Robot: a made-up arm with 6 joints. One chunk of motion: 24 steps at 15 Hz.
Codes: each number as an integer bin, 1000 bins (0 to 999) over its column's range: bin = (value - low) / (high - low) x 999, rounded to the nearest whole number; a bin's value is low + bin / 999 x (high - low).
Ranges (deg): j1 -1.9..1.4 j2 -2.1..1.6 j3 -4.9..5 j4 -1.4..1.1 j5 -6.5..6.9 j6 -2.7..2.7
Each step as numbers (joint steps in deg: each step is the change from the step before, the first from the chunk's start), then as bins.
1 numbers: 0.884 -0.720 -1.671 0.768 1.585 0.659
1 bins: 843 373 326 866 603 621
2 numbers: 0.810 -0.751 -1.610 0.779 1.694 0.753
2 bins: 820 364 332 871 611 639
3 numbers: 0.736 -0.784 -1.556 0.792 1.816 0.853
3 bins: 798 355 337 876 620 657
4 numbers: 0.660 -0.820 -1.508 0.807 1.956 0.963
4 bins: 775 346 342 882 630 678
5 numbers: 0.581 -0.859 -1.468 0.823 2.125 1.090
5 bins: 751 335 346 888 643 701
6 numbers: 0.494 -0.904 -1.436 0.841 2.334 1.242
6 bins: 725 323 350 896 659 729
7 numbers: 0.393 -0.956 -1.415 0.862 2.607 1.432
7 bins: 694 309 352 904 679 764
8 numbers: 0.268 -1.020 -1.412 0.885 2.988 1.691
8 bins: 656 292 352 913 707 812
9 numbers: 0.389 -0.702 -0.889 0.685 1.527 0.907
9 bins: 693 377 405 833 598 667
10 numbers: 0.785 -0.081 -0.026 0.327 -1.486 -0.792
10 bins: 813 545 492 690 374 353
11 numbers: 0.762 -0.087 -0.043 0.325 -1.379 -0.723
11 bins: 806 544 490 689 382 366
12 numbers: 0.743 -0.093 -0.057 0.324 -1.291 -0.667
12 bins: 800 542 489 689 388 376
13 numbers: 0.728 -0.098 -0.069 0.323 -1.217 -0.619
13 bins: 796 541 487 689 394 385
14 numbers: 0.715 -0.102 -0.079 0.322 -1.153 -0.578
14 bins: 792 539 486 688 399 393
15 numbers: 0.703 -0.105 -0.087 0.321 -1.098 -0.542
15 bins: 788 539 486 688 403 399
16 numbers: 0.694 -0.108 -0.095 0.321 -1.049 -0.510
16 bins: 785 538 485 688 406 405
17 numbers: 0.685 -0.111 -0.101 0.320 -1.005 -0.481
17 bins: 783 537 484 687 410 411
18 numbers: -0.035 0.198 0.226 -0.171 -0.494 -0.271
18 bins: 565 620 517 491 448 449
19 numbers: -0.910 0.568 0.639 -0.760 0.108 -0.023
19 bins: 300 720 559 256 493 495
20 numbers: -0.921 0.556 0.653 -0.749 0.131 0.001
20 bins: 296 717 560 260 494 500
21 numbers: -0.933 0.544 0.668 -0.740 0.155 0.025
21 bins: 293 714 562 264 496 504
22 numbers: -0.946 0.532 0.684 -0.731 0.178 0.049
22 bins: 289 711 563 267 498 509
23 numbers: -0.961 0.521 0.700 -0.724 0.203 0.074
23 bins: 284 708 565 270 500 513
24 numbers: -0.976 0.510 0.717 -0.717 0.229 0.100
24 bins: 280 705 567 273 502 518
